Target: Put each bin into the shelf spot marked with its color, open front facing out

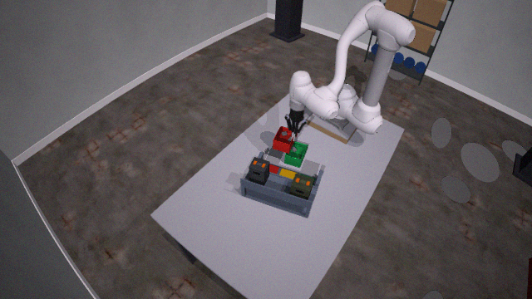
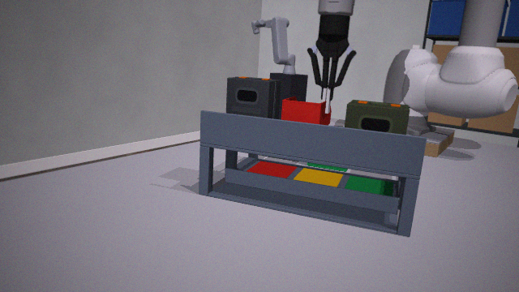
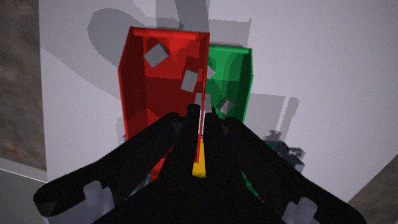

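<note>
Now: the red bin 50 mm to the right of my hand, 40 mm below it and 10 mm ahead of it. The rest, counted from my hand: olive box (260 mm to the left, 240 mm ahead, 10 mm below); then green bin (120 mm below, 30 mm to the left, 10 mm behind); then dark grey box (330 mm ahead, 40 mm to the left).
</note>
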